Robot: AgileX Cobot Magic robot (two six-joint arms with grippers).
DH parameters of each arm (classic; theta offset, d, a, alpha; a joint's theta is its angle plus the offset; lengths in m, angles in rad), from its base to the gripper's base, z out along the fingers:
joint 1: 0 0.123 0 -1.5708
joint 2: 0.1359 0 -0.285 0
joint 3: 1.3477 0 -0.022 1.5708
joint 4: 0 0.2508 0 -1.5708
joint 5: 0 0 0.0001 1.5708
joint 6: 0 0.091 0 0
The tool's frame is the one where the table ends.
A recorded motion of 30 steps. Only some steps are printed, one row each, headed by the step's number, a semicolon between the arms.
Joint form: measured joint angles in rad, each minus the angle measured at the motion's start. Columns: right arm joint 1, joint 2, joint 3, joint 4, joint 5, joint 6; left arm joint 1, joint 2, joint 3, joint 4, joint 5, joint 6.
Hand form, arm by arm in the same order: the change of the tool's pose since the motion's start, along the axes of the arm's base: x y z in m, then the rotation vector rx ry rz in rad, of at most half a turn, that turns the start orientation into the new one. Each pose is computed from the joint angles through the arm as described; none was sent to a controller.
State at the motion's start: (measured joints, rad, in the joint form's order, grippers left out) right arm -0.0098 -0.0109 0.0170 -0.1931 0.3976 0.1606; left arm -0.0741 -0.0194 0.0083 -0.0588 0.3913 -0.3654
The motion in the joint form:
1: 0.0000 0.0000 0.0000 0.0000 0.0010 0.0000; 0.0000 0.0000 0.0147 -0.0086 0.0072 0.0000
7: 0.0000 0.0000 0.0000 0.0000 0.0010 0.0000; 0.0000 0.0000 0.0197 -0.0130 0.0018 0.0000
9: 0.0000 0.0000 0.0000 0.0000 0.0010 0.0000; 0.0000 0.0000 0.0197 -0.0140 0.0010 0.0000
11: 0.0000 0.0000 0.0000 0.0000 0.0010 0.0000; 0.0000 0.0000 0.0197 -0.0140 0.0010 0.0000
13: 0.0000 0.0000 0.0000 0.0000 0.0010 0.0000; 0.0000 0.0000 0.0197 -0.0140 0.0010 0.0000
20: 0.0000 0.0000 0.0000 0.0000 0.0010 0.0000; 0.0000 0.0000 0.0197 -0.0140 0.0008 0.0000
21: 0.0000 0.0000 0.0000 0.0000 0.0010 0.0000; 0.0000 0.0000 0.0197 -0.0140 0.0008 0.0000
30: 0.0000 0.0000 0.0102 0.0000 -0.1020 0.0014; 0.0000 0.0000 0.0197 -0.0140 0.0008 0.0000
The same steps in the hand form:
1: 0.0000 0.0000 -0.0001 0.0000 0.0010 -0.0002; 0.0000 -0.0003 -0.0055 -0.0069 0.0225 -0.0012
7: 0.0000 0.0000 -0.0001 0.0000 0.0010 -0.0002; 0.0002 -0.0005 -0.0067 -0.0113 0.0224 -0.0013
9: 0.0000 0.0000 -0.0001 0.0000 0.0010 -0.0002; 0.0003 -0.0005 -0.0066 -0.0124 0.0217 -0.0013
11: 0.0000 0.0000 -0.0001 0.0000 0.0010 -0.0002; 0.0003 -0.0005 -0.0066 -0.0124 0.0217 -0.0013
13: 0.0000 0.0000 -0.0001 0.0000 0.0010 -0.0002; 0.0003 -0.0005 -0.0066 -0.0124 0.0217 -0.0013
20: 0.0000 0.0000 -0.0001 0.0000 0.0010 -0.0002; 0.0003 -0.0005 -0.0066 -0.0124 0.0215 -0.0013
21: 0.0000 0.0000 -0.0001 0.0000 0.0010 -0.0002; 0.0003 -0.0005 -0.0066 -0.0124 0.0215 -0.0013
30: 0.0027 0.0016 0.0053 -0.0010 -0.0900 0.0192; 0.0003 -0.0005 -0.0066 -0.0124 0.0215 -0.0013

